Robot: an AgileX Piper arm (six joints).
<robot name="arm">
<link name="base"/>
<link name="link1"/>
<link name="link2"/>
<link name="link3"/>
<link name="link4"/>
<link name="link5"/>
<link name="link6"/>
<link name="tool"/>
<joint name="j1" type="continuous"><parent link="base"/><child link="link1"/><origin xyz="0 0 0.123" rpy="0 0 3.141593"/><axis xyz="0 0 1"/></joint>
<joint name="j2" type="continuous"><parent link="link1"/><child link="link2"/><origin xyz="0 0 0" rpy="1.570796 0 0"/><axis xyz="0 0 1"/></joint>
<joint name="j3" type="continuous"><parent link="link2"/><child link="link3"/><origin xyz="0.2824 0.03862 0" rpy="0 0 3.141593"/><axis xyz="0 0 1"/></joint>
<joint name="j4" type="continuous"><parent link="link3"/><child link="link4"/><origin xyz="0.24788 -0.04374 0" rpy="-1.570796 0 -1.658"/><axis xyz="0 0 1"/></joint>
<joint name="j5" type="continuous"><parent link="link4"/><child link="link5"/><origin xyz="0 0 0" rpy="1.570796 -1.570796 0"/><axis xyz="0 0 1"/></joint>
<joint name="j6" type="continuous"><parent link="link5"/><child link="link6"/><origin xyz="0.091 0 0" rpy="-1.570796 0 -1.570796"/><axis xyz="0 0 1"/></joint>
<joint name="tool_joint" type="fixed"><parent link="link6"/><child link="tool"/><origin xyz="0 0 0" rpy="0 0 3.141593"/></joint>
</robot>
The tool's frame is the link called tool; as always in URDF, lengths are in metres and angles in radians. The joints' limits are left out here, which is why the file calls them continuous.
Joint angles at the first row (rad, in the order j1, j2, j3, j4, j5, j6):
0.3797, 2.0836, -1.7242, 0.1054, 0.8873, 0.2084
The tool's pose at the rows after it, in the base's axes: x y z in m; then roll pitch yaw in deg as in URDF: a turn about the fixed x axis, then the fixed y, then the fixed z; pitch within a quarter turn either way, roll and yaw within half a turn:
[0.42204, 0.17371, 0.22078, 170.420, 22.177, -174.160]
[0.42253, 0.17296, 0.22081, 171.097, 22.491, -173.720]
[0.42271, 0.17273, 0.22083, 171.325, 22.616, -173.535]
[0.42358, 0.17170, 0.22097, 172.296, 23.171, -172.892]
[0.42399, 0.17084, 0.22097, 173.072, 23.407, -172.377]
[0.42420, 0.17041, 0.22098, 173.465, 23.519, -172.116]
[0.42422, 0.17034, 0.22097, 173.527, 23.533, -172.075]
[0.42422, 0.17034, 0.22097, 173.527, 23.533, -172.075]
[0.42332, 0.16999, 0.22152, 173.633, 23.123, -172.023]
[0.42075, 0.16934, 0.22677, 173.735, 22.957, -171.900]
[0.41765, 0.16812, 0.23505, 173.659, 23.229, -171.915]
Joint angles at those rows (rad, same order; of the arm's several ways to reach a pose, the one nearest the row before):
0.3788, 2.0836, -1.7242, 0.0755, 0.8838, 0.2084
0.3788, 2.0836, -1.7242, 0.0631, 0.8815, 0.2084
0.3788, 2.0836, -1.7242, 0.0592, 0.8804, 0.2077
0.3789, 2.0836, -1.7242, 0.0410, 0.8751, 0.2077
0.3788, 2.0836, -1.7242, 0.0274, 0.8741, 0.2077
0.3788, 2.0836, -1.7242, 0.0206, 0.8738, 0.2077
0.3788, 2.0836, -1.7242, 0.0195, 0.8737, 0.2077
0.3788, 2.0836, -1.7242, 0.0195, 0.8737, 0.2077
0.3788, 2.0817, -1.7242, 0.0195, 0.8831, 0.2077
0.3797, 2.0689, -1.7242, 0.0185, 0.8991, 0.2076
0.3797, 2.0493, -1.7242, 0.0185, 0.9137, 0.2077

